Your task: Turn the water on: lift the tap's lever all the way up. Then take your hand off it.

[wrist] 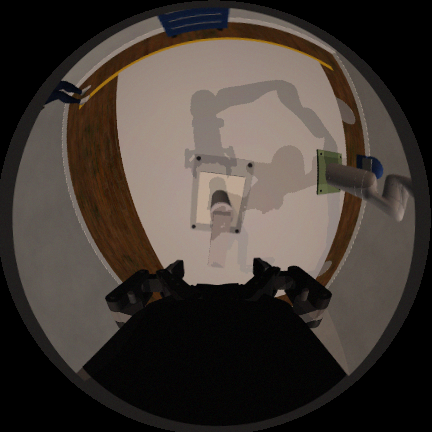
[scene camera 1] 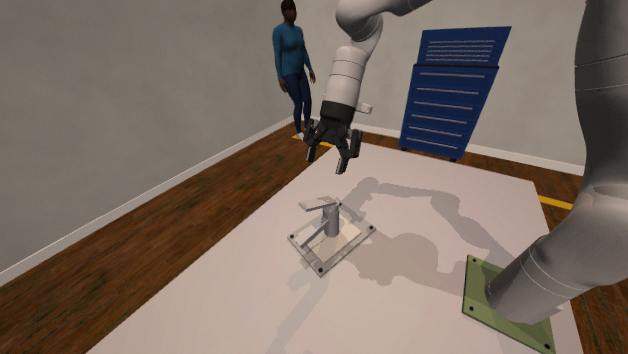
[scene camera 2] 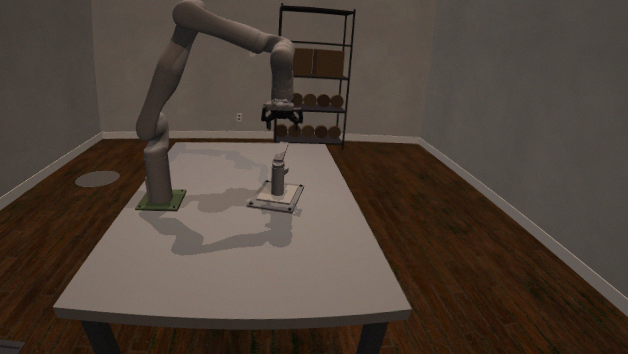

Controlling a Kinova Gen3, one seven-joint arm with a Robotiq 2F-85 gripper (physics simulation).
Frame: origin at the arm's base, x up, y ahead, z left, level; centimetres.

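Seen in the pictures: gripper, fingertip midpoint: (wrist: 217, 267) (scene camera 1: 323, 167) (scene camera 2: 282, 129); arm's base, origin of the base link: (wrist: 331, 173) (scene camera 1: 506, 300) (scene camera 2: 161, 197).
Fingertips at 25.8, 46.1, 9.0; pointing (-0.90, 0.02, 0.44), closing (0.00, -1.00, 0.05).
Observation:
Offsets run from my fingertips to a thing's top centre, as dx, dy, dz. "spot": to the spot under its first point. Level surfaces: height alone.
The grey tap @(spot: -19.2, -2.4, +0.9) (scene camera 1: 331, 225) (scene camera 2: 278, 181) (wrist: 220, 199) stands upright on a pale base plate @(-25.4, -0.9, -1.0) (scene camera 2: 270, 205) (wrist: 225, 165). Its flat lever @(-7.0, +0.0, +3.1) (scene camera 1: 316, 204) (scene camera 2: 283, 151) (wrist: 218, 245) sticks out from the top of the tap; in scene camera 2 it slopes upward towards its free end. A thin spout @(-16.6, +0.5, +5.8) (scene camera 1: 315, 234) shows below the lever in scene camera 1. My gripper (scene camera 1: 326, 163) (scene camera 2: 283, 127) (wrist: 217, 267) is wide open and empty, pointing down. It hangs above the lever, apart from it, with a clear gap in both scene views. No water can be made out.
The arm stands on a green plate (scene camera 1: 475, 315) (scene camera 2: 181, 194) (wrist: 322, 187) on the white table @(dx -26.6) (scene camera 1: 200, 300) (scene camera 2: 225, 295). A person (scene camera 1: 291, 50) stands by the wall beyond the table, near a blue cabinet (scene camera 1: 445, 107). A shelf rack (scene camera 2: 351, 45) stands at the far wall.

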